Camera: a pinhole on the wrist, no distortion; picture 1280 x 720 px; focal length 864.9 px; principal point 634.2 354.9 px. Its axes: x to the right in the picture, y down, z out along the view. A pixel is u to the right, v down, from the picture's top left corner.
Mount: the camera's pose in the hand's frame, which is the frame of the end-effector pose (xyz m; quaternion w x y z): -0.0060 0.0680 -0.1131 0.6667 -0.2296 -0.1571 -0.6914
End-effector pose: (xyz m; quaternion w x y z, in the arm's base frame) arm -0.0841 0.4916 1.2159 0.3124 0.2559 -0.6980 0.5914
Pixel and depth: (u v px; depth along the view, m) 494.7 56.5 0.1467
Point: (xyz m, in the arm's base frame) -0.1794 0.5167 1.0739
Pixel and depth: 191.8 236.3 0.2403
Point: -0.2979 0.5146 1.0041
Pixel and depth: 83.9 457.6 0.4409
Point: -0.5506 0.4778 0.9195
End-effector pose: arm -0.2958 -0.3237 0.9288 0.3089 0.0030 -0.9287 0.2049
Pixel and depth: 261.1 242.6 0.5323
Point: -0.4821 0.0896 0.5519
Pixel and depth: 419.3 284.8 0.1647
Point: -0.3232 -0.1522 0.8520
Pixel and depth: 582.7 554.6 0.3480
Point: -0.5141 -0.1318 0.7752
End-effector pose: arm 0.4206 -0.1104 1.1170 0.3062 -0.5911 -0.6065 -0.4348
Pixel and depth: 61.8 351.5 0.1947
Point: 0.6913 -0.1397 1.1836
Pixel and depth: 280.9 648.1 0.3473
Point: 0.7742 0.0137 1.2679
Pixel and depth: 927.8 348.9 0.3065
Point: 0.5843 0.0686 1.0745
